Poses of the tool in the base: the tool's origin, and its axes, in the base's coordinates. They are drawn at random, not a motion.
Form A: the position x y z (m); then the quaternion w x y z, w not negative.
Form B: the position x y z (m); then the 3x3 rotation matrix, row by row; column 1 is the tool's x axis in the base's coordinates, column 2 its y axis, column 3 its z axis. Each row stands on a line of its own. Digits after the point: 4 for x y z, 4 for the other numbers.
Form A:
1: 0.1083, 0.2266, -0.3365, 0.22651, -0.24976, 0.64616, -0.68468
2: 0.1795, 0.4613, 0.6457, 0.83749, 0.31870, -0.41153, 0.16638
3: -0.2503, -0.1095, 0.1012, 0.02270, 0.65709, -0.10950, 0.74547
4: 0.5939, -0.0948, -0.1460, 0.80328, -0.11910, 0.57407, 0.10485
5: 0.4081, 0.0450, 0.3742, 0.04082, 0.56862, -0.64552, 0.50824
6: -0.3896, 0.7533, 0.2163, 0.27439, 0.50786, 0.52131, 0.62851
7: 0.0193, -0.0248, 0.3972, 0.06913, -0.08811, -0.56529, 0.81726
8: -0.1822, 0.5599, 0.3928, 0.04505, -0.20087, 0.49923, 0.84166
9: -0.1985, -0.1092, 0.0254, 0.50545, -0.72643, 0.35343, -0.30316
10: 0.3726, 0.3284, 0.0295, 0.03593, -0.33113, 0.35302, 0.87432
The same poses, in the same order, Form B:
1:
0.1083, 0.2266, -0.3365
-0.7726, -0.0126, 0.6347
-0.6329, -0.0623, -0.7717
0.0493, -0.9980, 0.0402

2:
0.1795, 0.4613, 0.6457
0.6059, -0.5410, -0.5833
0.0164, 0.7415, -0.6708
0.7954, 0.3969, 0.4581

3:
-0.2503, -0.1095, 0.1012
-0.1354, -0.1777, 0.9747
-0.1101, -0.9750, -0.1931
0.9847, -0.1334, 0.1125

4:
0.5939, -0.0948, -0.1460
0.3189, -0.3052, 0.8973
0.0317, 0.9496, 0.3117
-0.9473, -0.0710, 0.3125

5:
0.4081, 0.0450, 0.3742
-0.3500, -0.7756, 0.5253
-0.6926, -0.1633, -0.7026
0.6307, -0.6097, -0.4801

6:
-0.3896, 0.7533, 0.2163
-0.3336, 0.1846, 0.9245
0.8744, -0.3059, 0.3766
0.3523, 0.9340, -0.0594

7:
0.0193, -0.0248, 0.3972
-0.9749, -0.0134, -0.2222
0.2126, -0.3513, -0.9118
-0.0659, -0.9362, 0.3454

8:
-0.1822, 0.5599, 0.3928
-0.9152, -0.2764, -0.2931
-0.1247, -0.4975, 0.8585
-0.3831, 0.8223, 0.4208

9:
-0.1985, -0.1092, 0.0254
0.5664, -0.2070, 0.7977
-0.8199, -0.2392, 0.5201
0.0832, -0.9486, -0.3052

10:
0.3726, 0.3284, 0.0295
-0.7781, -0.2966, -0.5537
-0.1710, -0.7482, 0.6411
-0.6044, 0.5935, 0.5315

